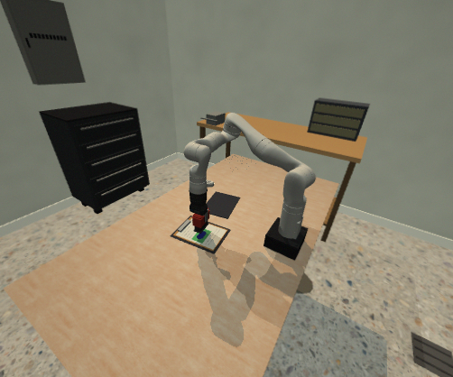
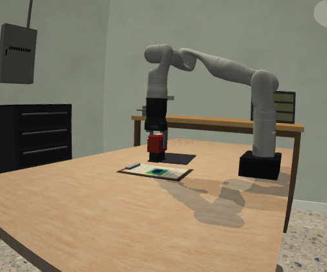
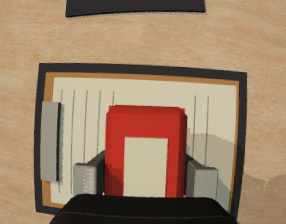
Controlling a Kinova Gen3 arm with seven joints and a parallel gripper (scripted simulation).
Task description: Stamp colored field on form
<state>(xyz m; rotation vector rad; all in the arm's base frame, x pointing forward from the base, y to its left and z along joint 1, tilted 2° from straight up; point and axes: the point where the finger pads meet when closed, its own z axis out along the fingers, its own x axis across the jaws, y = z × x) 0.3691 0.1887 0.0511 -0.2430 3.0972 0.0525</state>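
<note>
The dark mat lies 27 cm to the right of my hand, 11 cm below it and 7 cm ahead of it. The rest, counted from my hand: red stamp 2 cm below; clipboard 11 cm below, 2 cm ahead.
</note>
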